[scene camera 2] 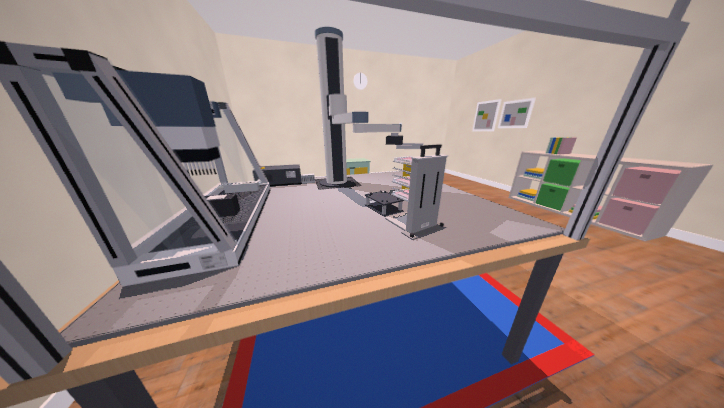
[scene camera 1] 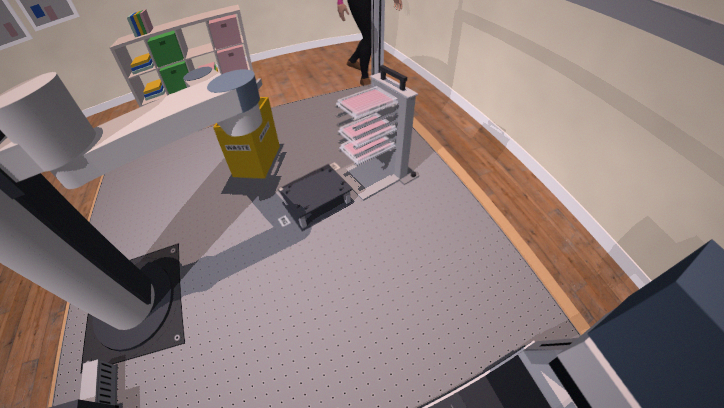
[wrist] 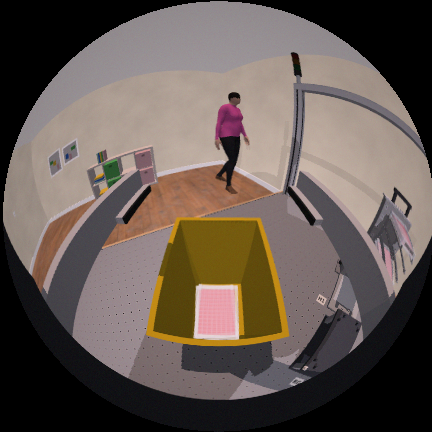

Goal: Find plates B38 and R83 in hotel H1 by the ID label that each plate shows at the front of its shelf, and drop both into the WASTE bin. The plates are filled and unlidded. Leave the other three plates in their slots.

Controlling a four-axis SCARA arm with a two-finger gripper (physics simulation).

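Pixels of known places: gripper, between the fingertips: [wrist: 218, 175]; arm's base, origin of its link: [scene camera 2: 336, 184] [scene camera 1: 135, 305].
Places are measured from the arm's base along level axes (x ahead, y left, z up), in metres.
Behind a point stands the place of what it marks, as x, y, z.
Observation:
The yellow WASTE bin [scene camera 1: 248, 164] @(0.412, 0.314, 0.071) [wrist: 215, 250] @(0.467, 0.459, 0.148) stands on the perforated table. In the wrist view a pink-filled, unlidded plate [wrist: 216, 311] @(0.431, 0.389, 0.047) lies inside near the bin's front wall; its ID does not show, and whether another plate lies under it cannot be told. My gripper [wrist: 218, 175] @(0.448, 0.414, 0.295) is open and empty above the bin, its fingers wide apart. In scene camera 1 the arm hides it. Hotel H1 [scene camera 1: 405, 136] @(0.827, 0.117, 0.173) [scene camera 2: 426, 195] @(0.837, 0.179, 0.159) stands to the right of the bin and holds three pink plates: a top one [scene camera 1: 367, 101] @(0.737, 0.158, 0.278), a middle one [scene camera 1: 367, 129] @(0.737, 0.158, 0.194) and a lower one [scene camera 1: 367, 147] @(0.735, 0.155, 0.137). Their labels are unreadable.
A low black stand [scene camera 1: 316, 188] @(0.577, 0.126, 0.073) [scene camera 2: 384, 197] @(0.582, 0.128, 0.073) [wrist: 327, 345] @(0.551, 0.161, 0.073) is in front of the hotel. A person [scene camera 1: 360, 30] [wrist: 230, 120] in a magenta top is beyond the table. A large framed machine [scene camera 1: 658, 304] @(0.698, -0.473, 0.476) [scene camera 2: 157, 101] @(0.778, -0.542, 0.444) stands at the table's other end.

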